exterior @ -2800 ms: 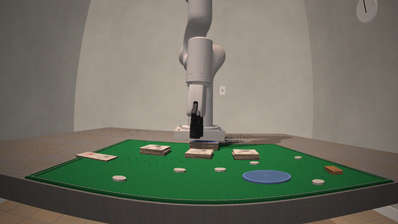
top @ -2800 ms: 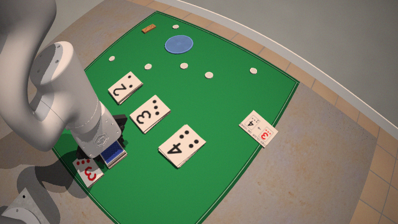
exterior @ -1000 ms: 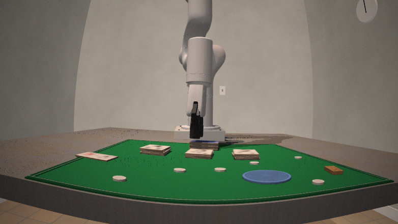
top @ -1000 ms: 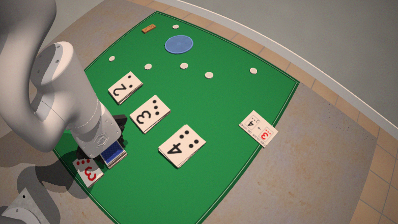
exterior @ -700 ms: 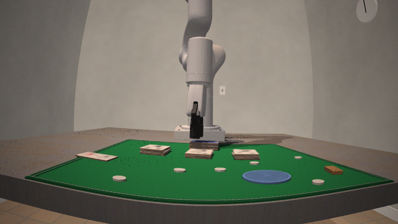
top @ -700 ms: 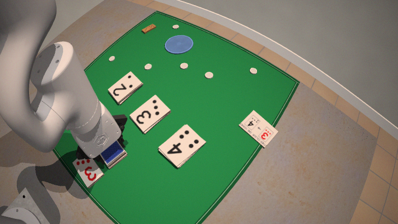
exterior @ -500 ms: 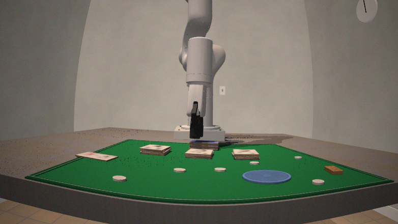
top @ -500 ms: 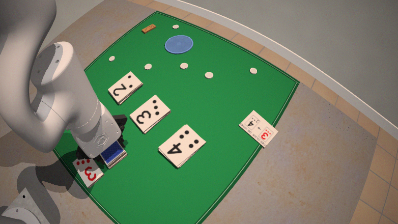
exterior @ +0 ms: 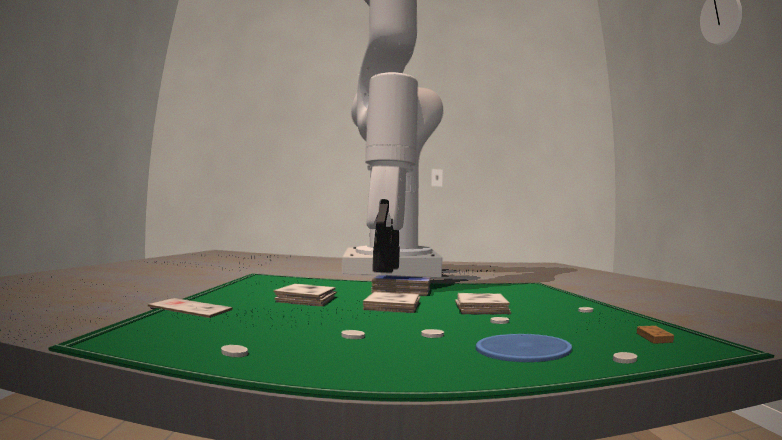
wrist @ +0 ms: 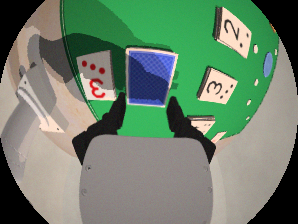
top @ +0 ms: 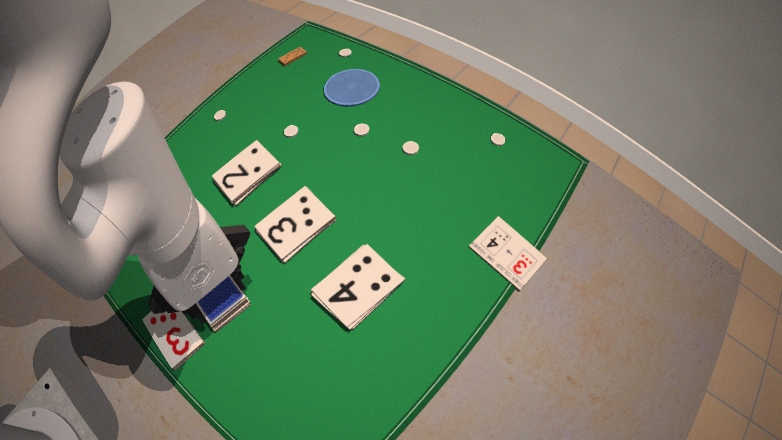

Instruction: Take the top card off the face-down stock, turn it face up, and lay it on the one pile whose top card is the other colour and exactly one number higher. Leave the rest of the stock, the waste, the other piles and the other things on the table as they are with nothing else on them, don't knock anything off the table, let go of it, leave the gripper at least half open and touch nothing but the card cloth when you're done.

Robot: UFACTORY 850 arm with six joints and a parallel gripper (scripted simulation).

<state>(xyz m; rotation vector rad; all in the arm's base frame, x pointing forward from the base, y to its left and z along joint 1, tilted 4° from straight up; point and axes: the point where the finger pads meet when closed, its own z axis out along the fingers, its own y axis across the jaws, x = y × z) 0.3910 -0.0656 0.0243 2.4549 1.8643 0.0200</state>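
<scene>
Right now my hand is 10 mm short of the card, 30 mm to the right of it and 30 mm above it. From my hand the other things lie so: green card cloth (180 mm ahead, 10 mm to the left, 60 mm below).
</scene>
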